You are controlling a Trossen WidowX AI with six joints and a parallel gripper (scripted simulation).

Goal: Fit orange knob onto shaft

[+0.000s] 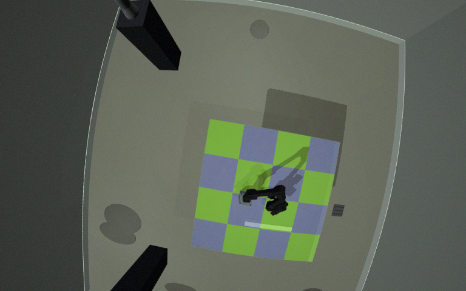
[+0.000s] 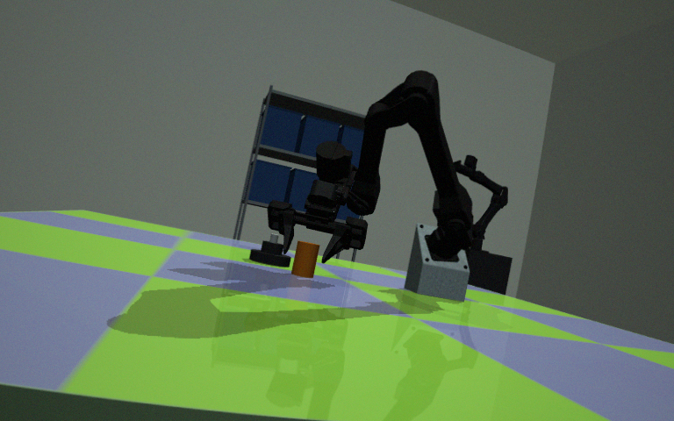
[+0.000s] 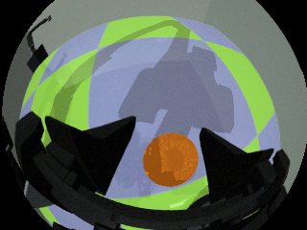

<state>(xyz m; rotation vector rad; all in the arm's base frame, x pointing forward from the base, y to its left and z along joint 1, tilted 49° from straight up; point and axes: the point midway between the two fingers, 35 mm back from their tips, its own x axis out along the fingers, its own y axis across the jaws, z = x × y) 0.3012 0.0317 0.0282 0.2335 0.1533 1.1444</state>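
The orange knob is 30 mm to the right of my gripper tip, 10 mm behind it and 10 mm above it. The rest, counted from my gripper tip: black round pedestal 160 mm to the right, 20 mm ahead.
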